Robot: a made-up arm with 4 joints. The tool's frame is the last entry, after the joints.
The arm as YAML. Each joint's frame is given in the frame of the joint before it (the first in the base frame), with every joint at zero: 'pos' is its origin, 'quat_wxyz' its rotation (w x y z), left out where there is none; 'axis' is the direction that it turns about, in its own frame. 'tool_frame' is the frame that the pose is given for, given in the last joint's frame.
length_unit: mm
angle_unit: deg
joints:
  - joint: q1
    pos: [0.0, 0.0, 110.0]
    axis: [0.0, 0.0, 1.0]
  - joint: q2
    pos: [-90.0, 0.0, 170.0]
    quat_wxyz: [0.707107, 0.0, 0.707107, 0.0]
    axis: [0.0, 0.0, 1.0]
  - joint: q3
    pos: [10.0, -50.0, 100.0]
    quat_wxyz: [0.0, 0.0, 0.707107, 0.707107]
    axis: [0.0, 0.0, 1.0]
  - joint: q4
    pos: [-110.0, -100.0, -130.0]
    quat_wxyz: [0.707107, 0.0, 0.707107, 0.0]
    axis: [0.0, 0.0, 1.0]
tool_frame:
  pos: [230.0, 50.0, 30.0]
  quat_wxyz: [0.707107, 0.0, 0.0, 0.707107]
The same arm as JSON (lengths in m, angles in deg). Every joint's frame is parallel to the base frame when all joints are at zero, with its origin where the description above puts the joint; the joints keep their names.
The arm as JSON. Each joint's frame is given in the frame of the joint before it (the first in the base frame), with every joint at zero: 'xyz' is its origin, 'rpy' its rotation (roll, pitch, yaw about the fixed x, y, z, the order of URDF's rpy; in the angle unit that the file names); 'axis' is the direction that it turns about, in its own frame. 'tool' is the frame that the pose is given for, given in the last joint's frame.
{"units": {"length": "m", "angle": "deg"}, "joints": [
  {"name": "q1", "type": "revolute", "origin": {"xyz": [0.0, 0.0, 0.11], "rpy": [0.0, 0.0, 0.0]}, "axis": [0.0, 0.0, 1.0]},
  {"name": "q2", "type": "revolute", "origin": {"xyz": [-0.09, 0.0, 0.17], "rpy": [0.0, 0.0, 0.0]}, "axis": [1.0, 0.0, 0.0]},
  {"name": "q3", "type": "revolute", "origin": {"xyz": [0.1, -0.05, -0.01], "rpy": [0.0, 0.0, 0.0]}, "axis": [0.0, 1.0, 0.0]},
  {"name": "q4", "type": "revolute", "origin": {"xyz": [-0.1, -0.13, -0.11], "rpy": [0.0, 0.0, 0.0]}, "axis": [0.0, 0.0, 1.0]}
], "tool": {"origin": {"xyz": [0.05, -0.23, 0.03], "rpy": [0.0, 0.0, 0.0]}}}

